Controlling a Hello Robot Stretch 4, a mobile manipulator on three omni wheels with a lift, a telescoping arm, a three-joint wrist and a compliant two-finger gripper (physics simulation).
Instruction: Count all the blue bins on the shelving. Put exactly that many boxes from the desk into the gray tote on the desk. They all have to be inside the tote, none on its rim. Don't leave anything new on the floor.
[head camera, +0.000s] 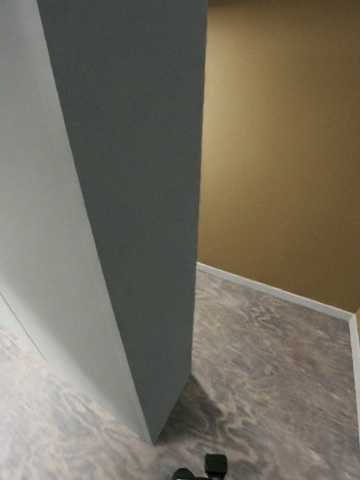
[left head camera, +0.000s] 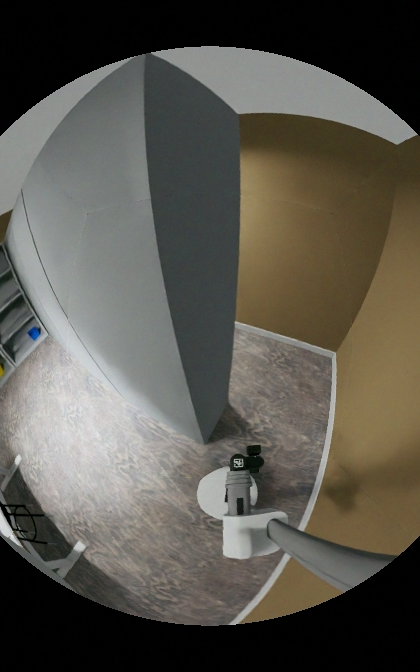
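Pixels of known places: robot's base, origin of the base link: (left head camera: 226, 492).
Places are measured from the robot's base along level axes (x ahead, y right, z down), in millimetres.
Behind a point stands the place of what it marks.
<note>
A blue bin (left head camera: 34, 333) @(x 1669, y -3298, z -145 mm) sits at the low right end of the grey shelving (left head camera: 25, 356) @(x 1254, y -3397, z 20 mm), at the far left edge of the left head view. Only part of the shelving shows. Part of the desk shows at the lower left of that view, with its white foot (left head camera: 76, 552) on the floor. The boxes and the gray tote do not show in either view. My dark wrist (head camera: 216, 465) @(x 227, y 89, z -719 mm) (left head camera: 240, 462) @(x 162, y 9, z -862 mm) is at the bottom of the head view and low in the left head view. The gripper's fingers are hidden, so their opening cannot be told.
A tall grey partition (head camera: 135, 150) @(x 531, y -108, z -1448 mm) (left head camera: 195, 250) @(x 520, y -114, z -1396 mm) stands close ahead, its lower corner near my wrist. A tan wall (head camera: 285, 150) @(x 1651, y 633, z -1256 mm) (left head camera: 290, 250) @(x 1648, y 637, z -1080 mm) with white baseboard is behind it and on the right. A yellow bin (left head camera: 1, 370) @(x 787, y -3789, z -103 mm) shows at the left edge. Black bars stand under the desk.
</note>
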